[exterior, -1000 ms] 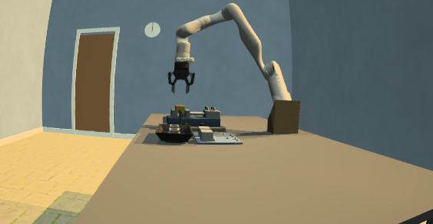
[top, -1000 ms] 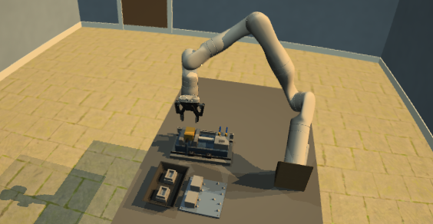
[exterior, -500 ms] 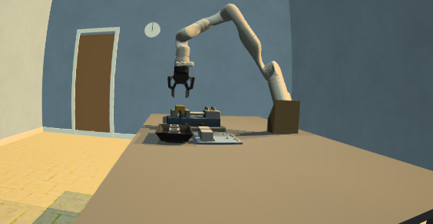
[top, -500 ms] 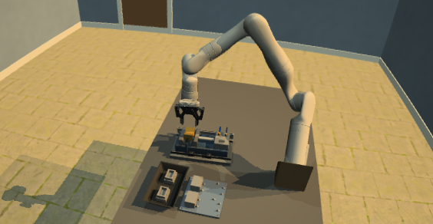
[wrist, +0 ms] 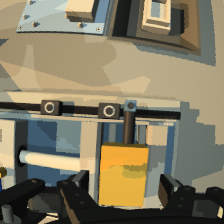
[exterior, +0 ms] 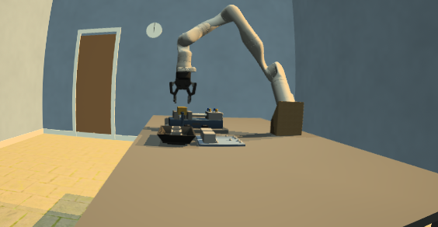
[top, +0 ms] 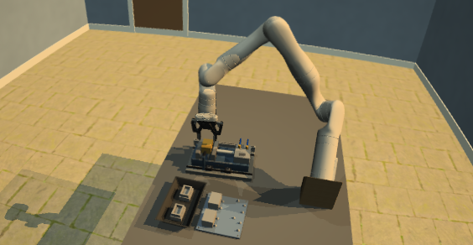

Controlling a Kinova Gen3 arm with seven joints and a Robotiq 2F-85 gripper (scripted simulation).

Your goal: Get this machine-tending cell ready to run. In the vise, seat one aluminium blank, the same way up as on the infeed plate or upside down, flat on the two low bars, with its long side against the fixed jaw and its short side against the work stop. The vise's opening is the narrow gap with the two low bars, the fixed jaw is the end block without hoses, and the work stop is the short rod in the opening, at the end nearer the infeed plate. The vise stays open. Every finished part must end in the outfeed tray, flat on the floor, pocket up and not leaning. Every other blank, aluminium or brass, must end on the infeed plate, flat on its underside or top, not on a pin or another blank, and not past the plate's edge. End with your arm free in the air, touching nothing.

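My gripper is now 50 mm above the brass blank. The rest, counted from my hand: vise: 110 mm below, 70 mm behind.
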